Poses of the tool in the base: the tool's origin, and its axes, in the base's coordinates. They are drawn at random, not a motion.
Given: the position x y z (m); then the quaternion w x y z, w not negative.
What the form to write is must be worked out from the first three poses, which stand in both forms.
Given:
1: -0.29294 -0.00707 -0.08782 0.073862 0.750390 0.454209 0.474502
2: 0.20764 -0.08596 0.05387 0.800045 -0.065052 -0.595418 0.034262
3: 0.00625 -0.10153 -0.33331 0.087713 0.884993 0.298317 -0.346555
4: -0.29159 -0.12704 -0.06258 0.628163 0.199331 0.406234 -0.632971
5: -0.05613 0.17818 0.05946 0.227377 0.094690 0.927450 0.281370
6: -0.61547 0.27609 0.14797 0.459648 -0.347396 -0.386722 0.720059
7: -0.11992 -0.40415 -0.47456 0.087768 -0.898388 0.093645 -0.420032
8: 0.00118 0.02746 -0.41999 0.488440 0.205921 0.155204 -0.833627
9: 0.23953 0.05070 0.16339 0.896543 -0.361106 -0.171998 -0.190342
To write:
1: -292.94 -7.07 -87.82 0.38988 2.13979 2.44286
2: 207.64 -85.96 53.87 3.07557 1.28441 -2.98997
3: 6.25 -101.53 -333.31 -2.56858 2.41045 -0.07723
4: -291.59 -127.04 -62.58 -1.24537 0.93914 -0.33305
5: -56.13 178.18 59.46 0.78939 2.40128 0.99288
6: -615.47 276.09 147.97 -2.87082 1.09334 -1.40706
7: -119.92 -404.15 -474.56 0.10213 2.25459 -2.83174
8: 1.18 27.46 -419.99 -1.96572 0.52161 -0.11587
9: 239.53 50.70 163.39 1.80611 0.82298 -2.22451
